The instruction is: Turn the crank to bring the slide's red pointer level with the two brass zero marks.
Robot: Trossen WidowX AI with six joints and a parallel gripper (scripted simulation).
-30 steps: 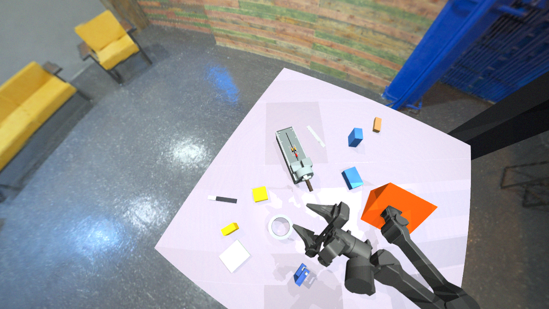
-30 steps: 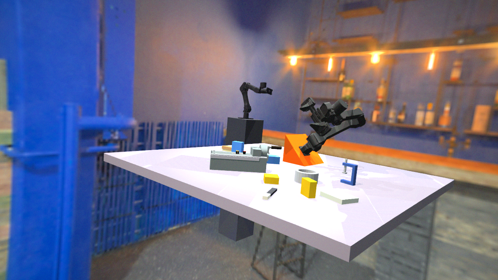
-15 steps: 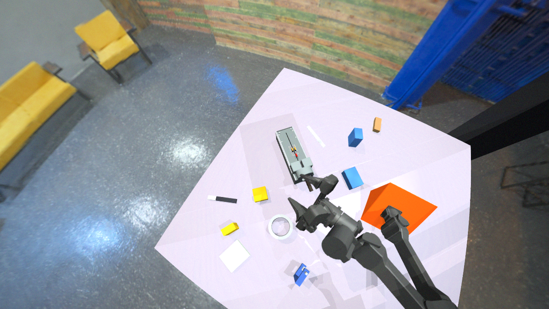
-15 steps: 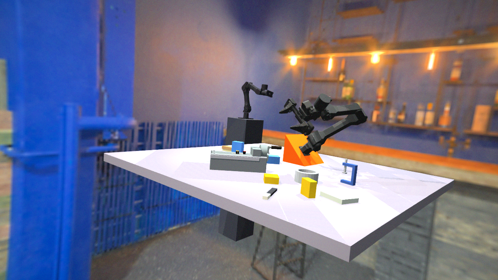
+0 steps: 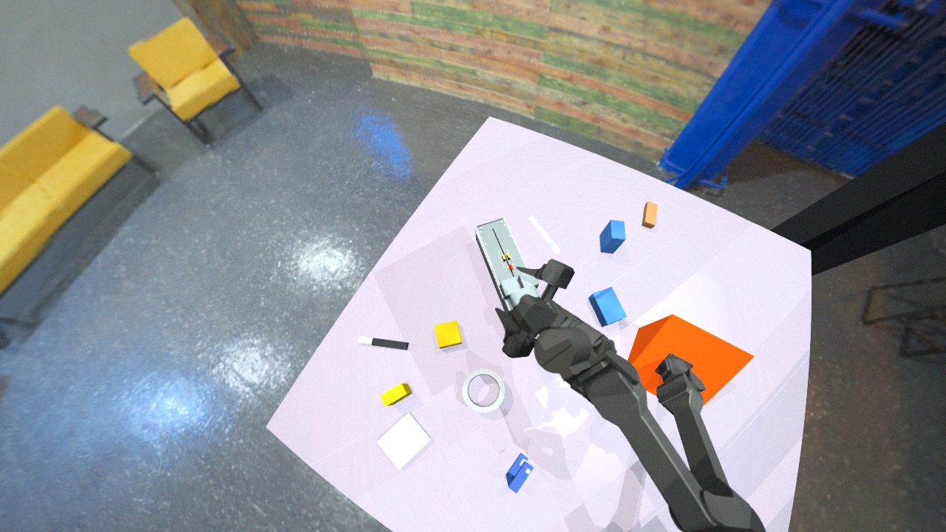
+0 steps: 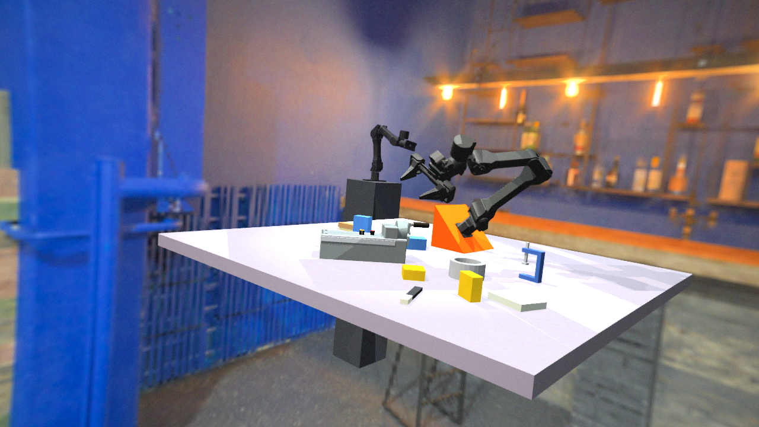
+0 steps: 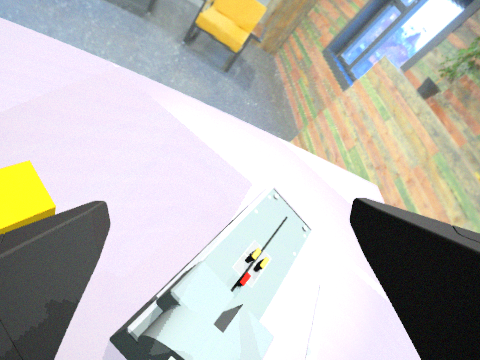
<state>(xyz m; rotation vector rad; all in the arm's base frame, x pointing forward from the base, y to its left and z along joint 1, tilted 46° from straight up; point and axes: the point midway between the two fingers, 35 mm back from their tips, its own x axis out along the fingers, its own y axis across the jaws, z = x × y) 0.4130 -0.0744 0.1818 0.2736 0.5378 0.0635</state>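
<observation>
Right now my gripper tip is 15 cm above the red pointer, 11 cm to the left of it and 3 cm short of it. Round my gripper tip: brown crank handle 11 cm below, 8 cm behind; metal strip 29 cm to the right, 23 cm below; blue clamp 31 cm to the left, 21 cm behind, 18 cm below.
</observation>
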